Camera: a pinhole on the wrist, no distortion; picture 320 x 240 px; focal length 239.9 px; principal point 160.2 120.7 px. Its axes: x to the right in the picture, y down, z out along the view. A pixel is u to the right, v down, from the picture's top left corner.
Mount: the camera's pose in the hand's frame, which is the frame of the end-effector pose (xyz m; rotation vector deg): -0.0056 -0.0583 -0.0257 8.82 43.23 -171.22
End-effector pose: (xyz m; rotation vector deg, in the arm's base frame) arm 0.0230 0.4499 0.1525 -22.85 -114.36 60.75
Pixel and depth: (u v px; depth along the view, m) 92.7 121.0 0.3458
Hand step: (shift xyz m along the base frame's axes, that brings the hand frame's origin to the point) -0.2430 -0.2485 0.1197
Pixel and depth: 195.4 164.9 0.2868
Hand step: -0.0897 -0.2897 0.0985
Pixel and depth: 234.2 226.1 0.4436
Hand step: -0.0589 -0.4997 0.1918
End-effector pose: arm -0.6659 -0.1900 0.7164 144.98 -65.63 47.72
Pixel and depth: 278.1 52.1 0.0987
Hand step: 0.0547 0.0638 -0.0921
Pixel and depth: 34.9 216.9 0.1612
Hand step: 0.2163 0.0422 -0.0324
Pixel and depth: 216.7 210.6 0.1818
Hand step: 0.1620 0.1301 -0.1092
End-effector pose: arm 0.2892 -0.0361 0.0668 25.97 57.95 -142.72
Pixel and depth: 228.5 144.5 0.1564
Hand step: -0.0328 0.0407 0.1808
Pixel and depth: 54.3 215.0 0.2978
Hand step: -0.2674 0.0282 0.2588
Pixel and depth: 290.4 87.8 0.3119
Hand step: 0.0551 -0.0139 0.3609
